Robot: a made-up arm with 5 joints.
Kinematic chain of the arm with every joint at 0, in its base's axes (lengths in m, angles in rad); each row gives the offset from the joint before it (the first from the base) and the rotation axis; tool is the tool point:
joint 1: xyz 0 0 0.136 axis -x
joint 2: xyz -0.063 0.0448 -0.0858 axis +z
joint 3: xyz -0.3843 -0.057 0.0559 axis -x
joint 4: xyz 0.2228 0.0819 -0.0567 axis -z
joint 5: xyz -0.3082 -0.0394 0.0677 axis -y
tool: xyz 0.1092 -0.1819 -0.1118
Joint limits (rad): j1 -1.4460..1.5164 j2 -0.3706..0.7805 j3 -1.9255..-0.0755 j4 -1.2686..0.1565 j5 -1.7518..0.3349
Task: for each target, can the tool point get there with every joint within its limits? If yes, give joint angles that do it. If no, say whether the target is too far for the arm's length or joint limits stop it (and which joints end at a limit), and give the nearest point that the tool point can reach.
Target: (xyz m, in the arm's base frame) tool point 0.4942 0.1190 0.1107
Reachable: no: joint limits stop it (at a limit: joint 1, joint 2, joint 3, joint 4) | nearest point 0.1150 0.1630 -0.0619 | short by 0.419 m
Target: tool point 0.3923 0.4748 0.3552
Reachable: no: joint limits stop it (at a limit: joint 2, joint 3, joint 4) | nearest point -0.0502 0.3420 0.2939 | short by 0.466 m
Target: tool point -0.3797 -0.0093 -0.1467
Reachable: yes | joints -0.0167 0.5152 -1.6358 -0.5421 -0.7233
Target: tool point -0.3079 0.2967 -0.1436
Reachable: yes | joints -0.7681 -0.1040 -1.2512 -0.8716 -1.2984
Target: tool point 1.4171 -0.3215 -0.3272
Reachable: no: too far | nearest point 0.1979 -0.2052 -0.1596 | short by 1.236 m
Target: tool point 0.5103 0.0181 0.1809
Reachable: no: joint limits stop it (at a limit: joint 1, joint 2, joint 3, joint 4, joint 5) | nearest point 0.1979 -0.1542 0.4612 | short by 0.454 m
